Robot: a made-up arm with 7 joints.
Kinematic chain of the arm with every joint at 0, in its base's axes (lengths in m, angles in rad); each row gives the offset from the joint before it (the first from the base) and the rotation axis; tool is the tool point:
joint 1: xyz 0 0 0 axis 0 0.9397 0.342
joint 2: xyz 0 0 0 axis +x
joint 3: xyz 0 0 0 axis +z
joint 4: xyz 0.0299 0 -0.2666 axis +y
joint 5: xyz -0.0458 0 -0.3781 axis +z
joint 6: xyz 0 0 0 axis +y
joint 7: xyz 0 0 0 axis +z
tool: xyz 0 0 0
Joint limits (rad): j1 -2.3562..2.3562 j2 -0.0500..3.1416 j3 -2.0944..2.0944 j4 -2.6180..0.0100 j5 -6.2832..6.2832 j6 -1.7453..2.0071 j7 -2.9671..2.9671
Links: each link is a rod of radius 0.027 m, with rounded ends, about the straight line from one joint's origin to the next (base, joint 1, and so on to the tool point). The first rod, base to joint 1, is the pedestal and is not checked.
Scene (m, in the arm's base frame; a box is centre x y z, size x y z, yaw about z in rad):
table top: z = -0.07
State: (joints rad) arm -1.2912 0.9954 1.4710 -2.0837 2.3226 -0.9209 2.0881
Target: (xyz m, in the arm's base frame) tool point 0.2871 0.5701 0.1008
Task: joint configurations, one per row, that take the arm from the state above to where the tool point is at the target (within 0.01 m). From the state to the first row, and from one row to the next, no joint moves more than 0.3 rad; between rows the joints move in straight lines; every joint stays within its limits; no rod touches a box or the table.
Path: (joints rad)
1: -1.2773 1.0304 1.4782 -1.8072 2.3226 -0.9209 2.0881
2: -1.2635 1.0655 1.4854 -1.5307 2.3226 -0.9209 2.0881
3: -1.2496 1.1005 1.4925 -1.2542 2.3226 -0.9209 2.0881
4: -1.2357 1.1356 1.4997 -0.9777 2.3226 -0.9209 2.0881
5: -1.2219 1.1706 1.5069 -0.7012 2.3226 -0.9209 2.0881
6: -1.2080 1.2057 1.5141 -0.4248 2.3226 -0.9209 2.0881

